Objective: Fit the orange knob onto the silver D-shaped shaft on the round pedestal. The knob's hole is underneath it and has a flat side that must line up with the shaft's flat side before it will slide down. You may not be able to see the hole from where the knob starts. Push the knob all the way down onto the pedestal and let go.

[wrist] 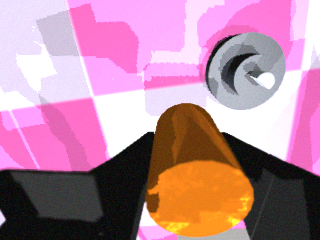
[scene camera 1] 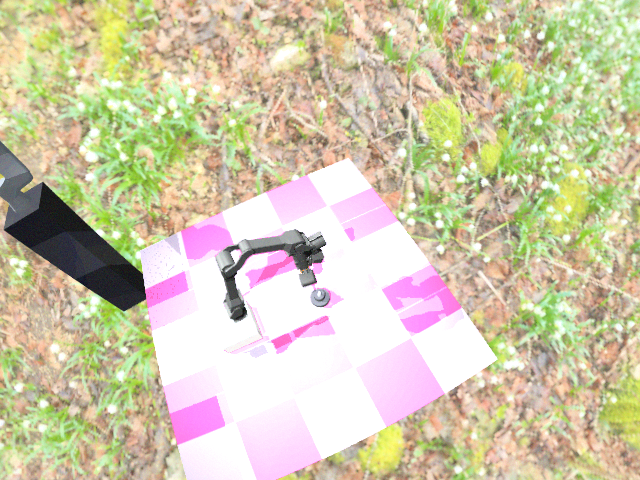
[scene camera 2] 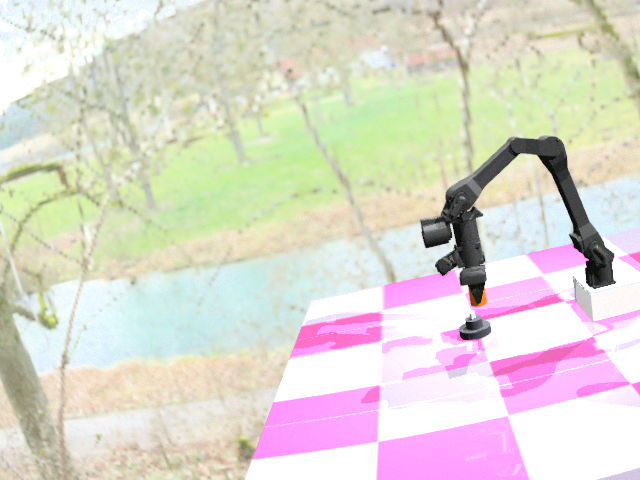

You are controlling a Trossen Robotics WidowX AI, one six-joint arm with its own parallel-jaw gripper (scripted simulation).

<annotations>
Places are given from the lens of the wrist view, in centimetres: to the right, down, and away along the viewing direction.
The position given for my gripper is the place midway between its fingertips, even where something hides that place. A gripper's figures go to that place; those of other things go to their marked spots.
my gripper (wrist: 186,138): 2, 1, 11
orange knob (wrist: 194,178): 1, 2, 6
</annotations>
